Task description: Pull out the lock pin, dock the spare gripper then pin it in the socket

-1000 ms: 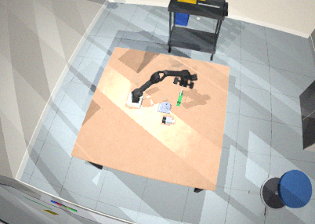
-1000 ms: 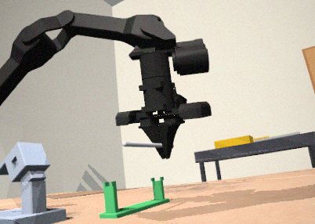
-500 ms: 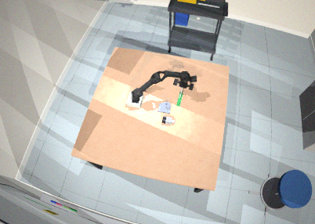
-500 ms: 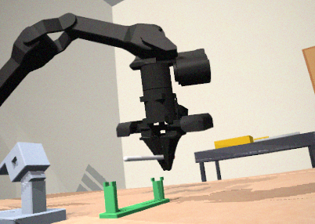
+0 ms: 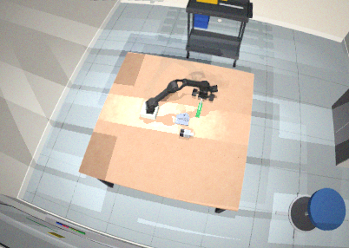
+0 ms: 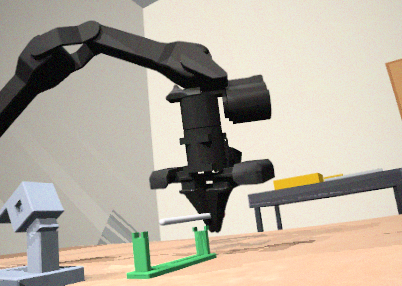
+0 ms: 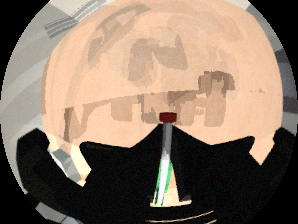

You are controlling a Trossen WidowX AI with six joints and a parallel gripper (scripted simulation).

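Right now my gripper tip is 100 mm to the left of the green cradle, 20 mm past it and 10 mm above it. Also, from my gripper tip: spare gripper (340 mm to the right, 120 mm behind); then socket (210 mm to the right, 150 mm behind, 20 mm above).
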